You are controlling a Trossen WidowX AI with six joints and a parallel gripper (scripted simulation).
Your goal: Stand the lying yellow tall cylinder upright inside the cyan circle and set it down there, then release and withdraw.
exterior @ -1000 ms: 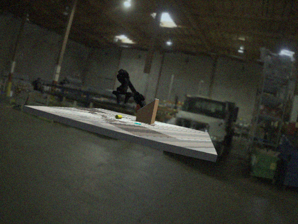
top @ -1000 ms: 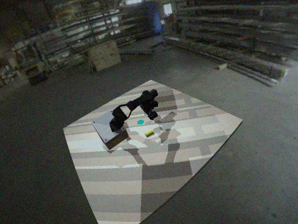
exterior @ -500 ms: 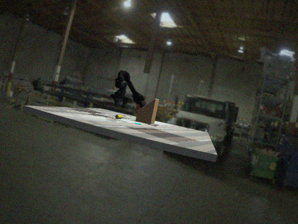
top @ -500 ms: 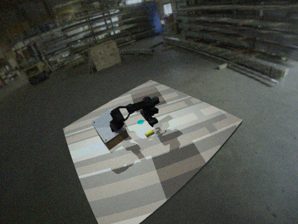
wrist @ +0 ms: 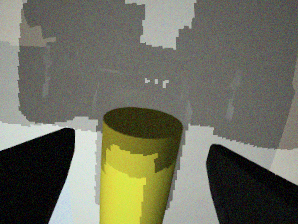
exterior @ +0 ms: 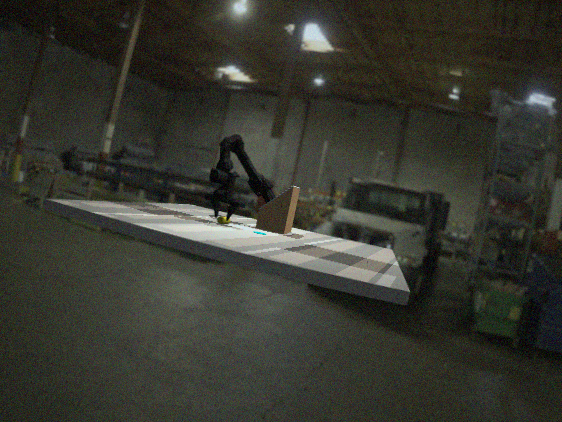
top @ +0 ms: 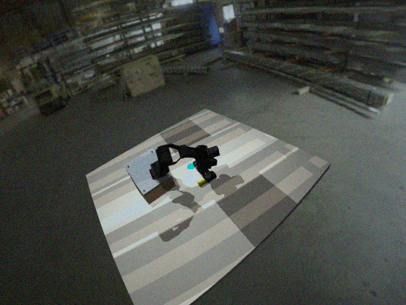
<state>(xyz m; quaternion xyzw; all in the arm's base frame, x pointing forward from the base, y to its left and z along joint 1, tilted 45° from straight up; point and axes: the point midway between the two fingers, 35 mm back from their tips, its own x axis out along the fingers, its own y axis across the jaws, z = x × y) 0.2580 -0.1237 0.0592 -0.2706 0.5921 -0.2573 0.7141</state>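
My gripper tip is now 10 mm past the cyan circle, 200 mm to the right of it and 20 mm above it. The rest, counted from my gripper tip: yellow tall cylinder 20 mm behind.
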